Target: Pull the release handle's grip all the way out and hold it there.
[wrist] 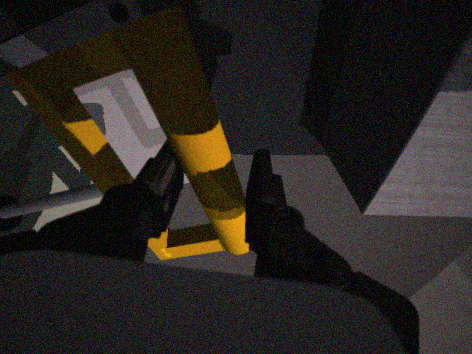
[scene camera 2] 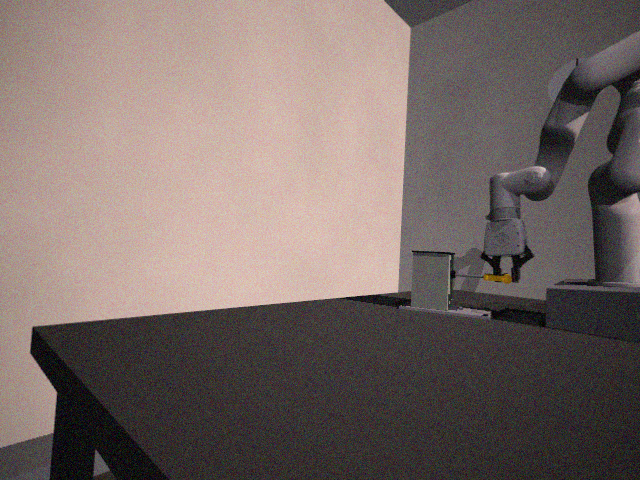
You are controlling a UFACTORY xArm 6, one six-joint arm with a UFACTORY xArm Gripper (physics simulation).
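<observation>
The release handle's yellow grip (scene camera 2: 497, 278) (wrist: 202, 150) is a rectangular loop. A thin rod (scene camera 2: 469, 276) (wrist: 55, 200) joins it to the upright pale grey housing (scene camera 2: 430, 280), and a stretch of the rod shows between the two. My gripper (scene camera 2: 506, 275) (wrist: 217, 166) points down and is shut on the grip's outer bar, with one finger inside the loop and the other on the far side from the housing. The left finger hides part of the loop in the wrist view.
The housing stands on a light base plate (scene camera 2: 473, 313) at the back right of the dark table (scene camera 2: 310, 387). The grey robot pedestal (scene camera 2: 589, 310) is to the right of the grip. A dark block (wrist: 370, 100) shows at the upper right in the wrist view.
</observation>
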